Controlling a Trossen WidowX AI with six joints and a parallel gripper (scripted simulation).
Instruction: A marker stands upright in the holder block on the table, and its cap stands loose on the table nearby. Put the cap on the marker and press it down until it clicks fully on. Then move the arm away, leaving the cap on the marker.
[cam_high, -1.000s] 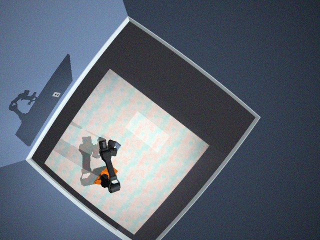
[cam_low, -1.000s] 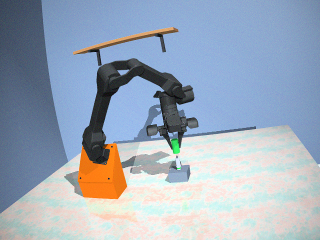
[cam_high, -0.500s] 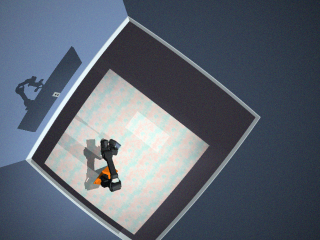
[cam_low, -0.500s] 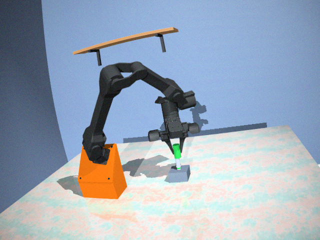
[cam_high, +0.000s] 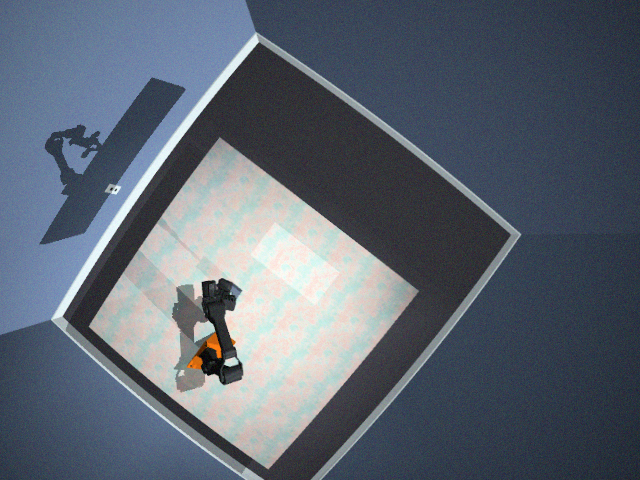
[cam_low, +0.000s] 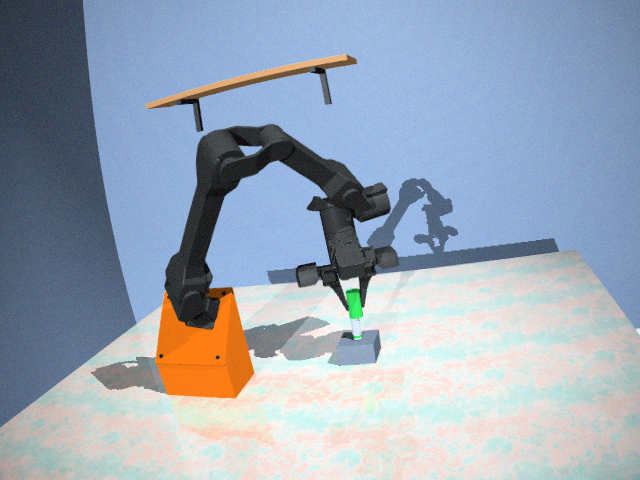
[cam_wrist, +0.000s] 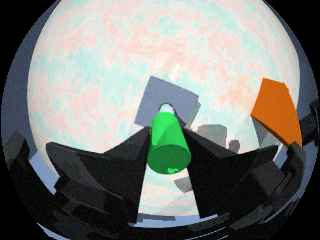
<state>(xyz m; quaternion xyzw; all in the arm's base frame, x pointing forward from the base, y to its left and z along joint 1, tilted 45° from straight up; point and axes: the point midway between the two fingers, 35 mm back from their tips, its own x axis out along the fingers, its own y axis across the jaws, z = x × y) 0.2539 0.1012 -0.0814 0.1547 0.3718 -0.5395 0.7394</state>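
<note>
My gripper tip is now 1 cm below the green cap. The rest, counted from my gripper tip: grey holder block: 8 cm below.
</note>
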